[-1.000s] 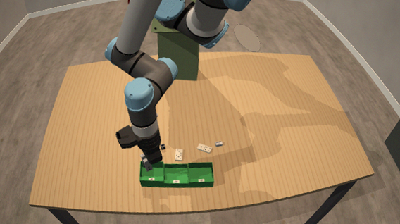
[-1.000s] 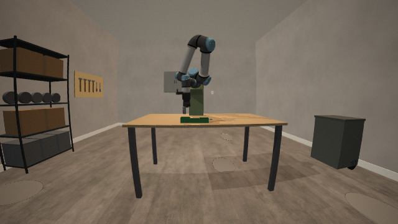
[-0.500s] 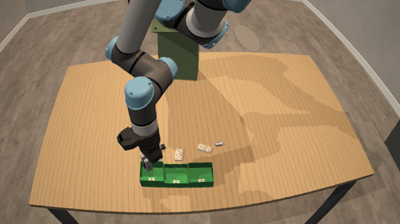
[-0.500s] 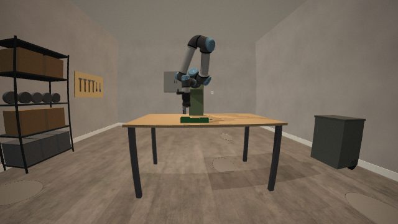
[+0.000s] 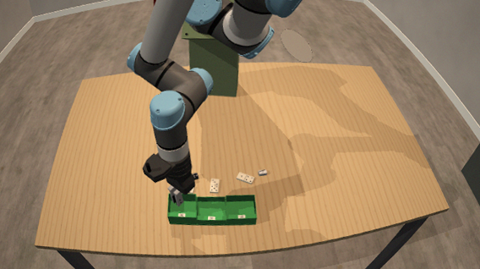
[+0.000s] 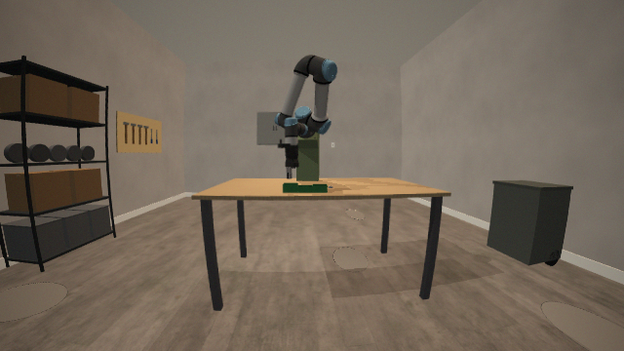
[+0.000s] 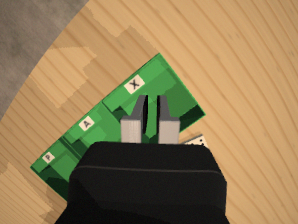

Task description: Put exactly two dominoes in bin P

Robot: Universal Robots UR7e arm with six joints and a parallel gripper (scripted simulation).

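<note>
My gripper is now 10 mm past the bin marked P, 90 mm to the right of it and 70 mm above it. The rest, counted from my hand: domino: 150 mm behind, 190 mm to the left, 90 mm below; then grey piece: 170 mm behind, 240 mm to the left, 80 mm below.
</note>
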